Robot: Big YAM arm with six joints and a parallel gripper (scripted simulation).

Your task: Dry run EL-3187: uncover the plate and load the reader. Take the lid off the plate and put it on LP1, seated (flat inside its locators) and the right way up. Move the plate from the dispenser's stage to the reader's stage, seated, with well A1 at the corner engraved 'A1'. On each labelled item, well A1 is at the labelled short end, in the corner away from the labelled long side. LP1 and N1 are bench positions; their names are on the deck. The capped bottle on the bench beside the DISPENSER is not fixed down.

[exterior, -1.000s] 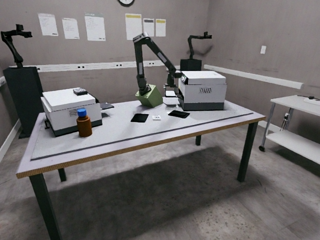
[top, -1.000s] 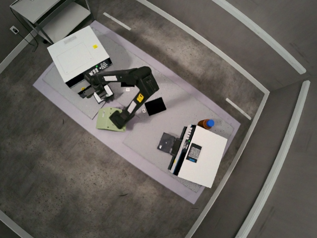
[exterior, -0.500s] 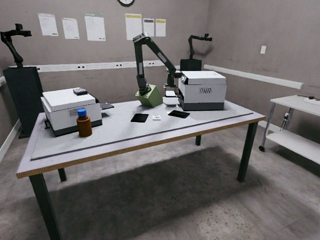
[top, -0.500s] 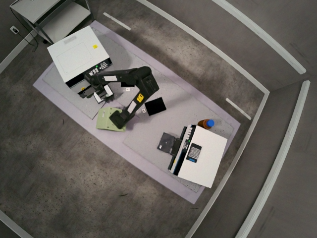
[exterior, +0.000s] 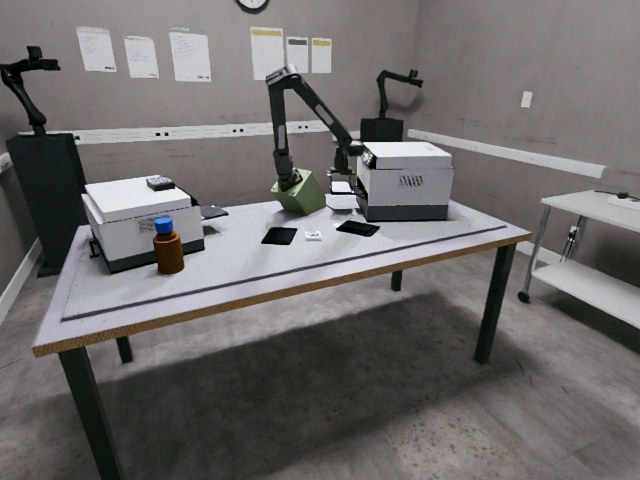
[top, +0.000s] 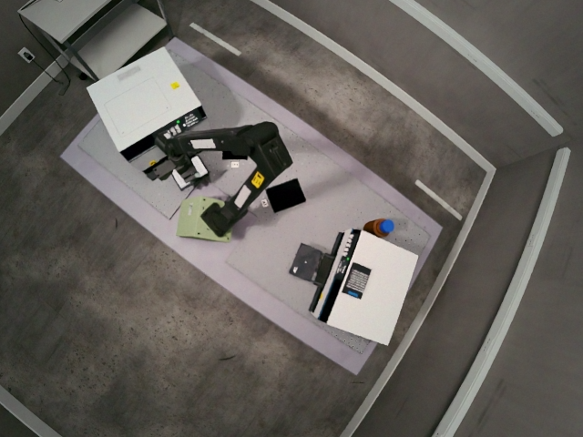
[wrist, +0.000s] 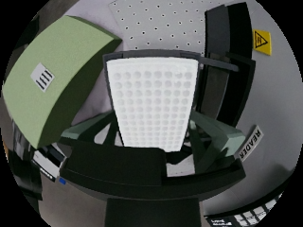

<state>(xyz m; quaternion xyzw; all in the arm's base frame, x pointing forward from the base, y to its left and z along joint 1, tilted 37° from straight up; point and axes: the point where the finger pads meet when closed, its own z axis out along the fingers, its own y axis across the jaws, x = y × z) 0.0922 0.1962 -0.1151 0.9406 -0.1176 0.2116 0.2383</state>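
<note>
Right now my hand is right at the white well plate. Round my hand: black pad (38 cm to the right, 20 cm ahead, 12 cm below); white label (17 cm ahead, 13 cm below, 10 cm to the right); brown capped bottle (81 cm to the right, 33 cm ahead, 1 cm below).
</note>
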